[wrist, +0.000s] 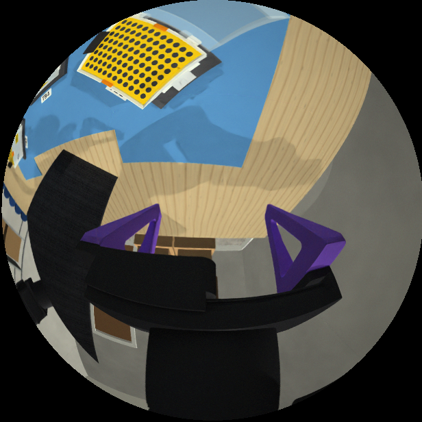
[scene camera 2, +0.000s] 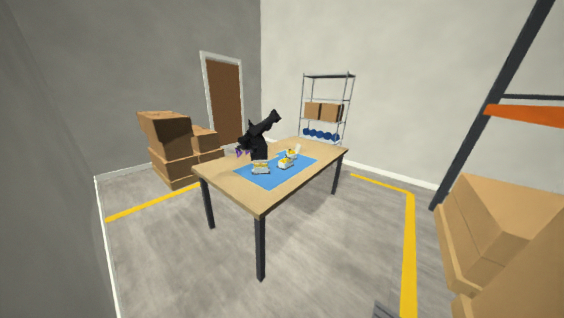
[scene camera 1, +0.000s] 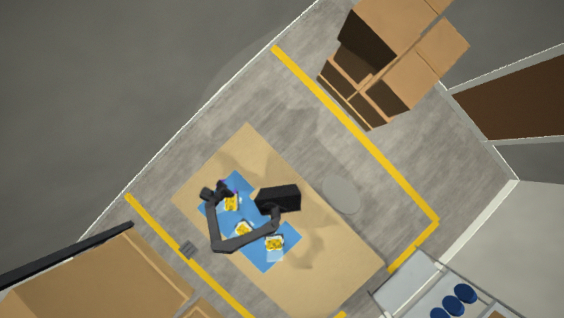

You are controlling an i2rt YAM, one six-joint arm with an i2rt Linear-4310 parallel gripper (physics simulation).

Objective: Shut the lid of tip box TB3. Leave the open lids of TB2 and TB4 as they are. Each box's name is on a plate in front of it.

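Where they show: gripper, fingertip midpoint: (scene camera 2: 242, 155) (scene camera 1: 230, 184); arm's base at its link origin: (scene camera 1: 274, 207).
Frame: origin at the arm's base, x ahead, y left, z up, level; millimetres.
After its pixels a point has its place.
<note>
Tip box TB3 (scene camera 1: 230, 202) (scene camera 2: 260, 167) {x 381, y -166, z -192 mm} (wrist: 141, 62) stands on the blue mat, its yellow tip rack uncovered. Its clear lid (scene camera 1: 220, 206) {x 394, y -146, z -179 mm} (wrist: 227, 20) is open, tilted back on the side away from my gripper. TB4 (scene camera 1: 243, 229) (scene camera 2: 285, 162) (wrist: 49, 80) is at the left edge of the wrist view, its name plate readable. TB2 (scene camera 1: 274, 243) (scene camera 2: 291, 154) (wrist: 17, 145) has its lid (scene camera 1: 274, 256) {x 204, y 378, z -164 mm} (scene camera 2: 298, 148) {x 210, y 379, z -165 mm} open. My gripper (scene camera 1: 229, 186) {x 227, y -262, z -125 mm} (scene camera 2: 243, 152) {x 227, y -262, z -125 mm} (wrist: 212, 209) is open and empty, raised above the table near TB3 and not touching it. TB3's name plate is not readable.
The blue mat (scene camera 1: 263, 265) {x 352, y 459, z -265 mm} (scene camera 2: 270, 184) {x 548, y -165, z -265 mm} (wrist: 220, 105) lies on the wooden table (scene camera 1: 325, 250) {x -158, y 583, z -268 mm} (scene camera 2: 220, 170) {x 130, y -433, z -268 mm} (wrist: 320, 75). My black arm base (scene camera 1: 277, 198) {x -54, y -65, z 103 mm} (wrist: 70, 200) stands beside the mat. Cardboard boxes (scene camera 1: 400, 30) (scene camera 2: 170, 145) and a wire shelf rack (scene camera 2: 327, 76) stand beyond the table.
</note>
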